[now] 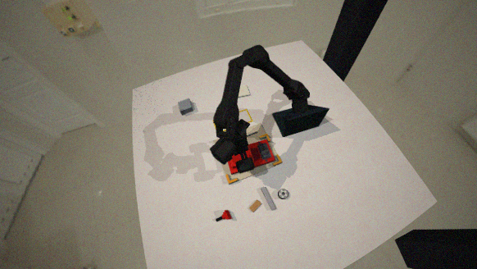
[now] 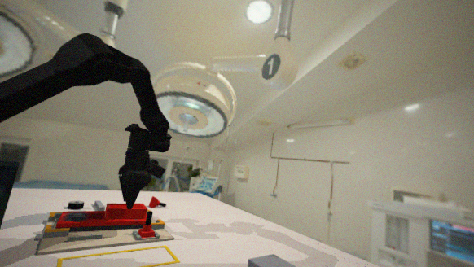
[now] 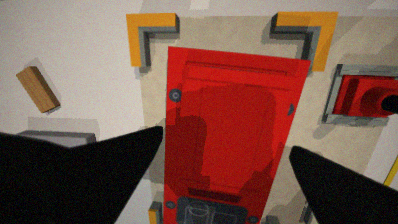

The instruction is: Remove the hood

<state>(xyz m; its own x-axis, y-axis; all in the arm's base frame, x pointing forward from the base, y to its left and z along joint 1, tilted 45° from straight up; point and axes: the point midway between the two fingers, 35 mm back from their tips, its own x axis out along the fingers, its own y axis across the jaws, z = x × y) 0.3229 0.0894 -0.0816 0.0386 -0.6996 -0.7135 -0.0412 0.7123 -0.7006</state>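
My gripper tip is 10 mm above the red hood. Round my gripper tip: cream tile 400 mm to the right, 110 mm behind, 50 mm below; tan block 210 mm to the left, 50 mm below, 10 mm behind; grey bar 190 mm to the left, 70 mm behind, 50 mm below.
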